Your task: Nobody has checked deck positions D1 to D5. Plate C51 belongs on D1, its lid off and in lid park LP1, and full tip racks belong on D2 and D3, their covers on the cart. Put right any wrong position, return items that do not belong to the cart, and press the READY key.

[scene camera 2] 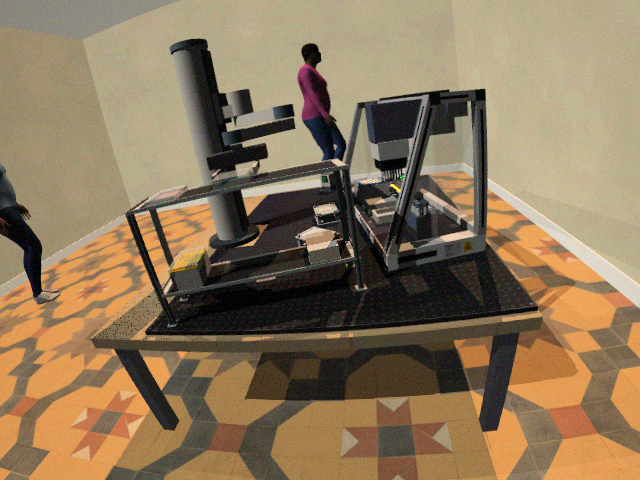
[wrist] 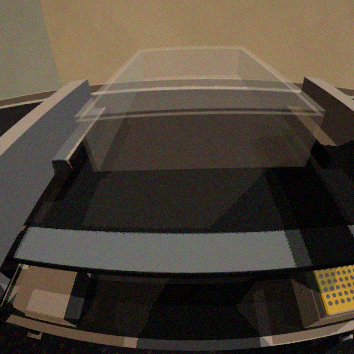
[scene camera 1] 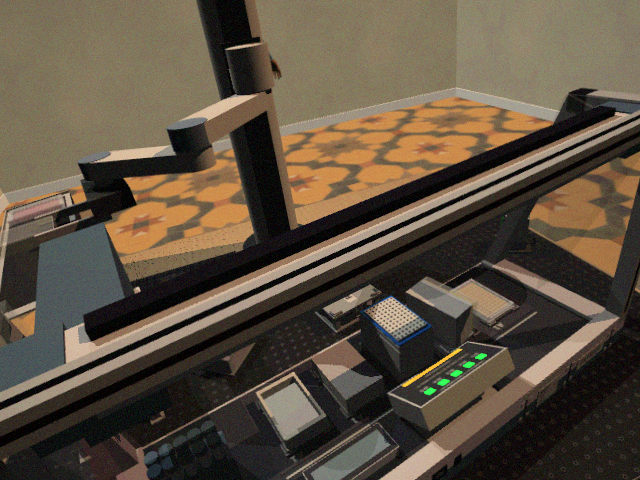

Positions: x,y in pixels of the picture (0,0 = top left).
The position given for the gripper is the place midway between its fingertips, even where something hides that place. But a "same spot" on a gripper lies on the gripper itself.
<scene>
The gripper shows in scene camera 2, in the wrist view [196,91] and in scene camera 1. The same spot on the gripper: [scene camera 1: 89,221] is [scene camera 2: 258,164].
</scene>
